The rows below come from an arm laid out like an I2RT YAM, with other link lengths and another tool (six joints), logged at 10 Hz.
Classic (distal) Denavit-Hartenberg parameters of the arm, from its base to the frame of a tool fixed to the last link. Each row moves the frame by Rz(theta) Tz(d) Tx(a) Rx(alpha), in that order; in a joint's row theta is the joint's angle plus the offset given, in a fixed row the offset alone. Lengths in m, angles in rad.
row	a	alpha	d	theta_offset
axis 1	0.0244	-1.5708	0.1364	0
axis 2	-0.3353	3.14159	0	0
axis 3	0.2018	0	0	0.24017
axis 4	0.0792	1.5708	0.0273	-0.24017
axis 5	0	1.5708	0.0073	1.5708
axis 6	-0.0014	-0.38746	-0.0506	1.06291
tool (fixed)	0	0	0.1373	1.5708
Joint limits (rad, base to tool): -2.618..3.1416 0..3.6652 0..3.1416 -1.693..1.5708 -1.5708..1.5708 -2.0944..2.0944
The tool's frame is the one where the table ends.
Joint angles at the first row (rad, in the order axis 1, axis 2, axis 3, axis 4, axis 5, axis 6):
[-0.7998, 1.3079, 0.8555, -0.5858, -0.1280, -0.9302]
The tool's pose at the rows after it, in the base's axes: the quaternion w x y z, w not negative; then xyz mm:
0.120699 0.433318 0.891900 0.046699 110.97 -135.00 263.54
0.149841 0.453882 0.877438 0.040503 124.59 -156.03 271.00
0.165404 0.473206 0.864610 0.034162 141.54 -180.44 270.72
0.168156 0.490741 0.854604 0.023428 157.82 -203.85 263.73
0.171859 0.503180 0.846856 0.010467 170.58 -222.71 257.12
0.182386 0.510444 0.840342 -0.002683 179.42 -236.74 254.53
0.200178 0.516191 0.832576 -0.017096 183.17 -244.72 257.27
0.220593 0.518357 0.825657 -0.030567 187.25 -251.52 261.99
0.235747 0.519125 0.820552 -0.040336 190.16 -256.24 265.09
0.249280 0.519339 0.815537 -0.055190 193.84 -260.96 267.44
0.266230 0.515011 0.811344 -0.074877 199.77 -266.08 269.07
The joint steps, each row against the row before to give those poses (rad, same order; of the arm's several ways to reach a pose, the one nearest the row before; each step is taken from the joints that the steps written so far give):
[-0.0347, 0.0099, 0.0389, 0.0195, -0.0023, 0.0145]
[-0.0274, 0.0469, 0.0530, 0.0523, 0.0016, 0.0309]
[-0.0149, 0.0767, 0.0450, 0.0648, 0.0156, 0.0309]
[-0.0042, 0.0851, 0.0351, 0.0614, 0.0340, 0.0232]
[-0.0012, 0.0656, 0.0278, 0.0523, 0.0335, 0.0141]
[-0.0019, 0.0385, 0.0207, 0.0458, 0.0248, 0.0073]
[-0.0026, 0.0050, 0.0064, 0.0412, 0.0221, 0.0069]
[0.0000, 0.0000, 0.0077, 0.0400, 0.0176, 0.0042]
[0.0003, 0.0000, 0.0022, 0.0332, 0.0122, 0.0019]
[0.0058, 0.0019, 0.0001, 0.0378, 0.0244, -0.0023]
[0.0126, 0.0046, -0.0066, 0.0576, 0.0305, -0.0103]

